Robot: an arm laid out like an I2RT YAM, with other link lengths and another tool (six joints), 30 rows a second.
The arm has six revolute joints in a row. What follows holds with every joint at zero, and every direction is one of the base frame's.
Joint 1 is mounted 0.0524 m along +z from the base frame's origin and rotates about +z.
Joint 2 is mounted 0.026 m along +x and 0.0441 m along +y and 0.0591 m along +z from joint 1 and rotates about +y.
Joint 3 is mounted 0.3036 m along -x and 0.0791 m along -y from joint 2 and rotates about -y.
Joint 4 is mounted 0.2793 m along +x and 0.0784 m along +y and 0.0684 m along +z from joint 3 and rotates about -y.
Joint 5 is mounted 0.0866 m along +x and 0.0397 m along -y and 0.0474 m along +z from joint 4 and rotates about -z.
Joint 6 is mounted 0.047 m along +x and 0.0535 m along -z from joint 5 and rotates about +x.
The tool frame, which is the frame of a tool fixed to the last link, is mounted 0.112 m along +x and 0.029 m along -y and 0.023 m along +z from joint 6; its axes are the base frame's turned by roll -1.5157, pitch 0.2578 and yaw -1.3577 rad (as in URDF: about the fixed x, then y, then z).
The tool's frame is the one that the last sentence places.
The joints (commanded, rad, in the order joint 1, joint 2, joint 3, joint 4, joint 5, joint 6), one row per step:
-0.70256 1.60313 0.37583 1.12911 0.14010 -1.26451
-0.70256 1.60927 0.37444 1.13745 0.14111 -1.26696
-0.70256 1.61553 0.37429 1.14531 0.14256 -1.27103
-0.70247 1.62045 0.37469 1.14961 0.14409 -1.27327
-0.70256 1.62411 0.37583 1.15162 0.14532 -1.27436
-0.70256 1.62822 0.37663 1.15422 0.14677 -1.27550
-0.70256 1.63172 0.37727 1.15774 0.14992 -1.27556
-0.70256 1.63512 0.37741 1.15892 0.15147 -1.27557
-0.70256 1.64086 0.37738 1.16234 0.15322 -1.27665
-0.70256 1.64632 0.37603 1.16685 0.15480 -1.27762
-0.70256 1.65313 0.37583 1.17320 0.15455 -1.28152
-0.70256 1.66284 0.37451 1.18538 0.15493 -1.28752
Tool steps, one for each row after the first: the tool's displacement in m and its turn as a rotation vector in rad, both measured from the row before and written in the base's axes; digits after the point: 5 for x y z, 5 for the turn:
-0.00001 -0.00009 -0.00108 -0.00222 0.00127 -0.00077
0.00020 -0.00029 -0.00077 -0.00373 0.00201 -0.00105
0.00022 -0.00035 -0.00085 -0.00145 0.00193 -0.00122
0.00025 -0.00047 -0.00058 -0.00048 0.00128 -0.00121
0.00021 -0.00043 -0.00077 -0.00040 0.00148 -0.00133
-0.00007 -0.00059 -0.00033 -0.00070 -0.00026 -0.00313
0.00001 -0.00033 -0.00107 0.00122 0.00169 -0.00154
0.00009 -0.00039 -0.00158 0.00068 0.00272 -0.00163
-0.00016 -0.00015 -0.00172 0.00073 0.00259 -0.00147
0.00038 -0.00009 -0.00141 -0.00209 0.00342 0.00065
0.00025 -0.00003 -0.00166 -0.00468 0.00366 0.00023

